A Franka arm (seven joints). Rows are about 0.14 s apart.
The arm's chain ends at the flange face. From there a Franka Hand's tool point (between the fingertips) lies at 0.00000 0.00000 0.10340 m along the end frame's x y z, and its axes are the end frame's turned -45 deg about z.
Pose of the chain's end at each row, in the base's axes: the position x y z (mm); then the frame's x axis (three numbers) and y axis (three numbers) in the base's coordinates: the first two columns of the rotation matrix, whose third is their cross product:
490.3, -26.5, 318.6, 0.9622, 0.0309, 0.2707, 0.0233, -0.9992, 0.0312
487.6, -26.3, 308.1, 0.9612, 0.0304, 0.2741, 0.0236, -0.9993, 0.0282
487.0, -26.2, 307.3, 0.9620, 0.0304, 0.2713, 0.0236, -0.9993, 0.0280
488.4, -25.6, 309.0, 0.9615, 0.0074, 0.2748, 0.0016, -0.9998, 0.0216
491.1, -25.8, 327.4, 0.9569, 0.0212, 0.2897, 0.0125, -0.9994, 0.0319
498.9, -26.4, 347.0, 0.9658, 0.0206, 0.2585, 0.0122, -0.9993, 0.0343
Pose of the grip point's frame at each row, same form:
518.4, -29.0, 219.1, 0.6639, 0.7284, 0.1694, 0.6969, -0.6847, 0.2135
516.0, -28.4, 208.7, 0.6630, 0.7281, 0.1739, 0.6964, -0.6851, 0.2138
515.1, -28.3, 207.8, 0.6635, 0.7281, 0.1720, 0.6969, -0.6851, 0.2116
516.8, -27.7, 209.6, 0.6788, 0.7122, 0.1790, 0.6810, -0.7017, 0.2096
521.1, -28.6, 228.5, 0.6678, 0.7217, 0.1823, 0.6855, -0.6917, 0.2274
525.7, -29.5, 247.2, 0.6743, 0.7212, 0.1585, 0.6916, -0.6920, 0.2070

